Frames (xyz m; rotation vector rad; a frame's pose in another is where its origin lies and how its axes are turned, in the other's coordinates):
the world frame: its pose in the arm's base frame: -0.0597 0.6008 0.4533 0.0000 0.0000 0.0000
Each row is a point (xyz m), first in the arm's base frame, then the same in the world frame.
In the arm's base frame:
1: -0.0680 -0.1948 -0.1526
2: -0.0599 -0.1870 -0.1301
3: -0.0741 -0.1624 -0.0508
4: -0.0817 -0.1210 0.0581
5: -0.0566 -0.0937 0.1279
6: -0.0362 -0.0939 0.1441
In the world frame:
1: -0.0083 -0.7956 -0.6059
2: -0.0002 -0.7878 -0.5834
3: -0.0144 -0.7632 -0.5041
4: -0.0220 -0.7218 -0.3952
5: 0.0031 -0.6945 -0.3254
6: 0.0235 -0.6947 -0.3092

